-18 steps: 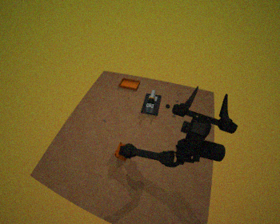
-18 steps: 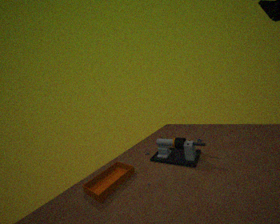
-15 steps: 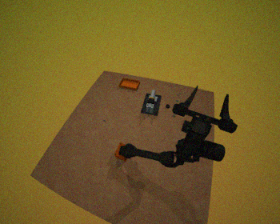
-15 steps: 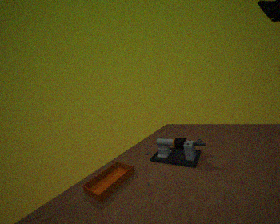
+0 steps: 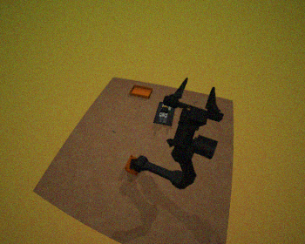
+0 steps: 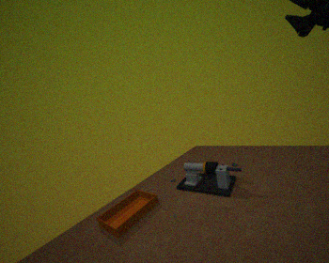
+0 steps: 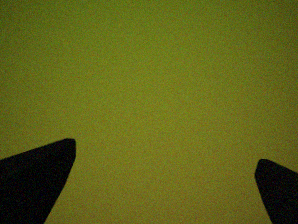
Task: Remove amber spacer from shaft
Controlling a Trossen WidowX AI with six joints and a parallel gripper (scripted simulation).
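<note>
My gripper tip is now 560 mm above the amber spacer, 350 mm short of it and 150 mm to the right of it. Round my gripper tip: orange tray: 630 mm below, 580 mm ahead, 420 mm to the left; then dark disc: 640 mm below, 350 mm ahead.
</note>
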